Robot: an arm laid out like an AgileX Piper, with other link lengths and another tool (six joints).
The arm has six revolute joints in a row. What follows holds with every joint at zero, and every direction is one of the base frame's. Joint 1 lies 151.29 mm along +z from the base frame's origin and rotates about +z. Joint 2 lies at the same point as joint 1 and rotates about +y. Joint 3 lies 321.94 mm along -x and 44.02 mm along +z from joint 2 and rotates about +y. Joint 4 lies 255.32 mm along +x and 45.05 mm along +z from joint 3 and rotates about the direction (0.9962, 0, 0.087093). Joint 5 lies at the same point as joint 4 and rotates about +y. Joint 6 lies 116.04 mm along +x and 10.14 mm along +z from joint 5 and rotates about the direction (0.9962, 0, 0.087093). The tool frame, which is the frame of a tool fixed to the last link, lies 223.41 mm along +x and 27.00 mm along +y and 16.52 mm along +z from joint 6; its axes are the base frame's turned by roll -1.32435, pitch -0.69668 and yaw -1.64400 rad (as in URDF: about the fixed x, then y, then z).
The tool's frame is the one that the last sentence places.
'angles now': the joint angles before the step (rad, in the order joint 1, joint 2, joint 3, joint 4, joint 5, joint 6). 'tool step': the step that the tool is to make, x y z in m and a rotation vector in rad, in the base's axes. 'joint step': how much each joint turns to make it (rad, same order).
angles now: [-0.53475 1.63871 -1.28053 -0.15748 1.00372 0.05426]
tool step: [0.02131 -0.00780 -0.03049 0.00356 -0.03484 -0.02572]
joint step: [-0.00001 0.06465 0.04702 -0.00107 -0.13532 0.04897]
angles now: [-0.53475 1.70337 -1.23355 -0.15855 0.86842 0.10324]
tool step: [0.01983 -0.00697 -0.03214 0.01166 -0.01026 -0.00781]
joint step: [-0.00001 0.09074 0.00415 0.00216 -0.09645 0.02194]
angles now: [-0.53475 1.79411 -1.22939 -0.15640 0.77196 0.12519]
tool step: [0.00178 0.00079 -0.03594 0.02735 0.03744 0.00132]
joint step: [0.00000 0.08572 0.00100 -0.00001 -0.04059 0.00440]
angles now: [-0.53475 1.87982 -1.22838 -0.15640 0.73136 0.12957]
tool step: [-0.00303 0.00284 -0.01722 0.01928 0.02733 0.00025]
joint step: [0.00000 0.03978 -0.00246 0.00325 -0.00419 -0.00156]
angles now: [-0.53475 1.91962 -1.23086 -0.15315 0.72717 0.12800]
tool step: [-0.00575 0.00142 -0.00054 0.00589 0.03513 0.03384]
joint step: [-0.00001 0.01095 -0.02659 0.00057 0.04512 -0.04119]
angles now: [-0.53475 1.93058 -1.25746 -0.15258 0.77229 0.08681]
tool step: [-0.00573 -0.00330 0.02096 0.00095 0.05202 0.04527]
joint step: [0.00000 0.00022 -0.10099 -0.00251 0.14035 -0.06414]
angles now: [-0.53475 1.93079 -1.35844 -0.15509 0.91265 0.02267]
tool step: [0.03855 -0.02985 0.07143 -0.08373 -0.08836 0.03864]
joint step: [0.00001 -0.02926 -0.20223 -0.00885 0.10717 -0.05327]
